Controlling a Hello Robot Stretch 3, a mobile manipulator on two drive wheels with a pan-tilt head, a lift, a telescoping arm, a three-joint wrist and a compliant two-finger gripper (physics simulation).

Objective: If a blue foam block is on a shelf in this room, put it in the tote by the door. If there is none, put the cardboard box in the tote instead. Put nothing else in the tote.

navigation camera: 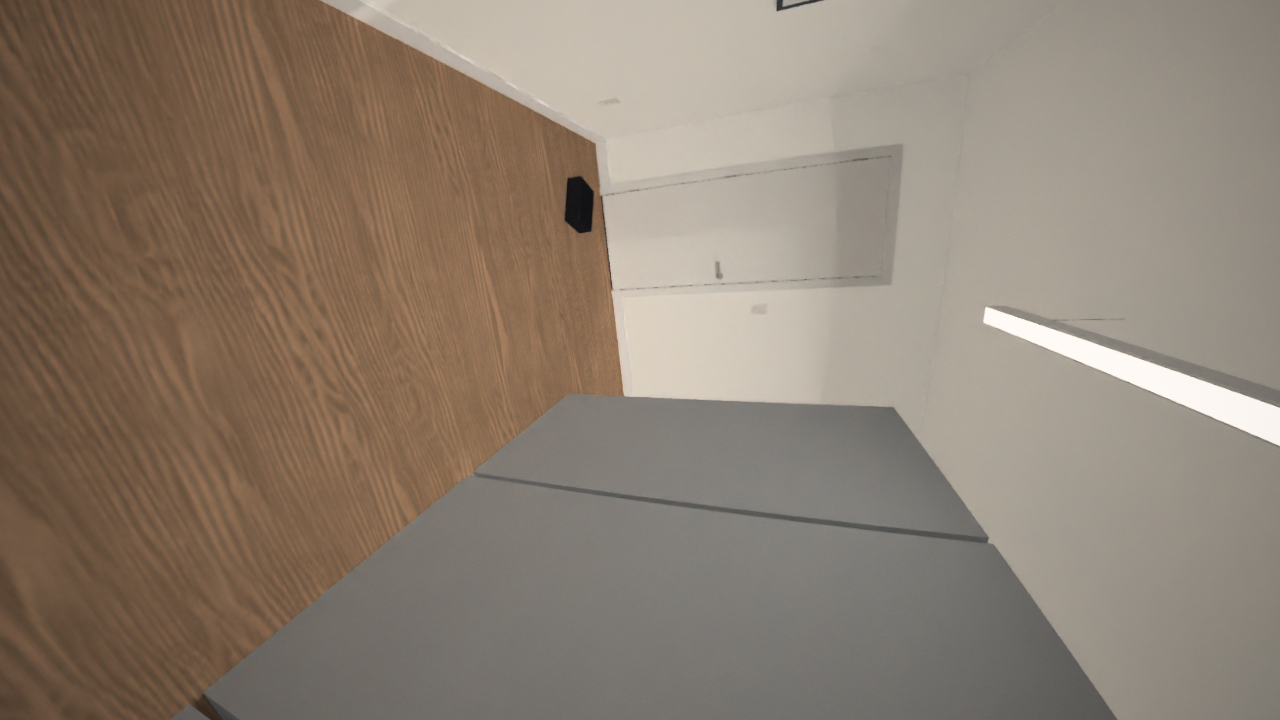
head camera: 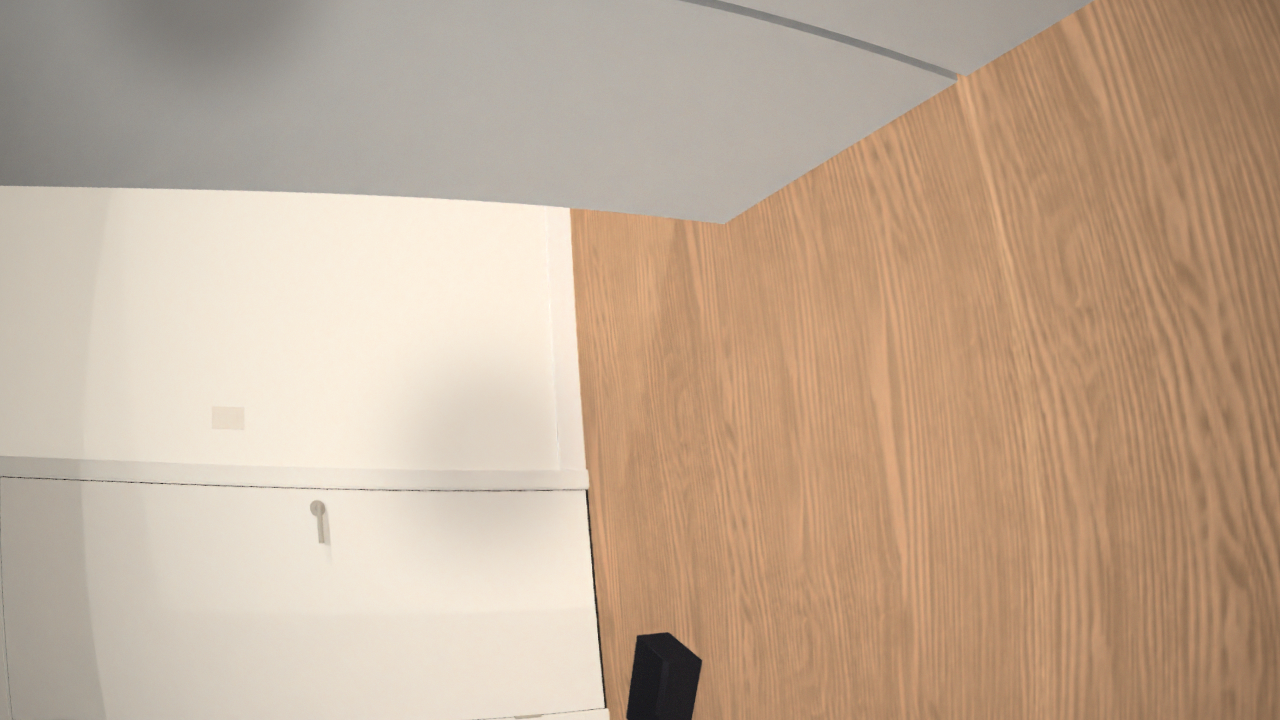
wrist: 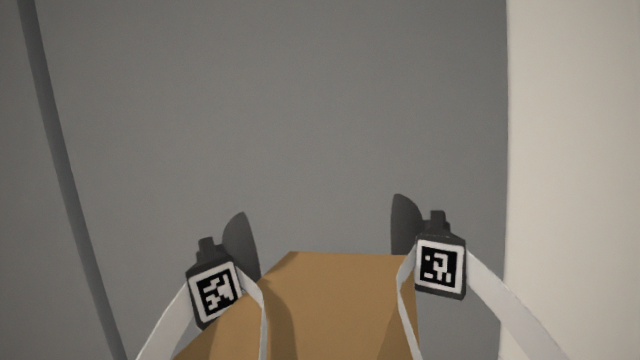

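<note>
My gripper is shut on the cardboard box, which is brown and sits between the fingers at the bottom of the wrist view. The gripper does not show in the head or navigation views. A black box-shaped thing, which looks like the tote, stands on the wooden floor by the white door. It is cut off at the bottom of the head view, and its inside cannot be made out. No blue foam block shows in these views.
Tall grey panels, like cabinet fronts with a dark seam, stand close by. A pale wall is beside them in the wrist view. Wooden floor runs towards the door. A lamp bar hangs overhead.
</note>
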